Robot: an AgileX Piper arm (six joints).
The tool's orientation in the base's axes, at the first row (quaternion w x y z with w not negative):
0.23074 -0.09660 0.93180 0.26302
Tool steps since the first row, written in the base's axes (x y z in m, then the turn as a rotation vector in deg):
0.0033 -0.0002 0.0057 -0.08 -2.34 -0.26
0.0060 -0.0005 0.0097 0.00 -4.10 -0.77
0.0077 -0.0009 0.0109 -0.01 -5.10 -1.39
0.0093 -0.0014 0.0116 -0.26 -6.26 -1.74
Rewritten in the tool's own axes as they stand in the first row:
-0.0056 0.0014 -0.0032 0.33 -2.06 -1.09
-0.0099 0.0021 -0.0053 0.61 -3.80 -1.61
-0.0119 0.0018 -0.0058 0.98 -4.92 -1.68
-0.0136 0.0012 -0.0060 1.43 -5.97 -2.13

